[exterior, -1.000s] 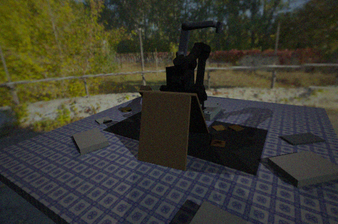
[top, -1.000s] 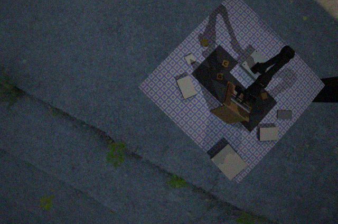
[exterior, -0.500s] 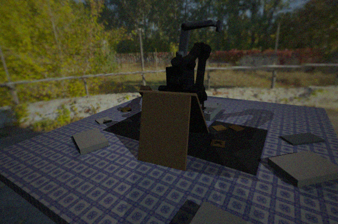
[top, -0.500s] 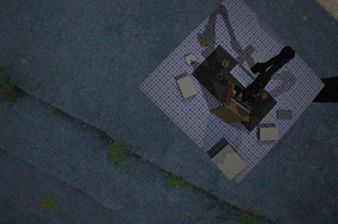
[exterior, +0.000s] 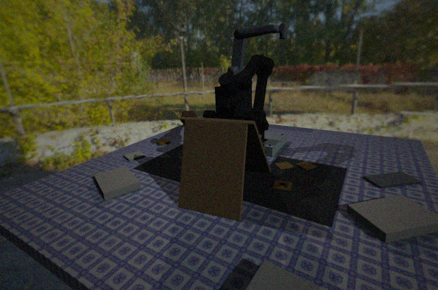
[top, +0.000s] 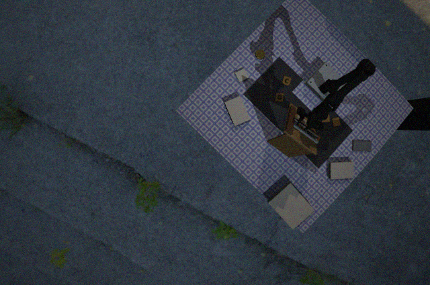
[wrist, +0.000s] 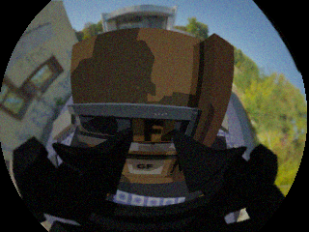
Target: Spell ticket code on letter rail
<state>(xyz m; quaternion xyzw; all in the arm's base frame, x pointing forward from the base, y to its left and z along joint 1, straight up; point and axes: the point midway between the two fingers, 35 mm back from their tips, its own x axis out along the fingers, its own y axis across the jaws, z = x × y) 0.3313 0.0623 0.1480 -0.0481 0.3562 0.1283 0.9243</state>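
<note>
My gripper tip is now 10 mm short of the brown letter board, 30 mm to the right of it and 70 mm above it. Also, from my gripper tip: letter tile marked g: 70 mm behind, 220 mm to the right, 170 mm below; then letter tile marked f: right at my gripper tip; then dark mat: 150 mm behind, 50 mm to the right, 170 mm below.
</note>
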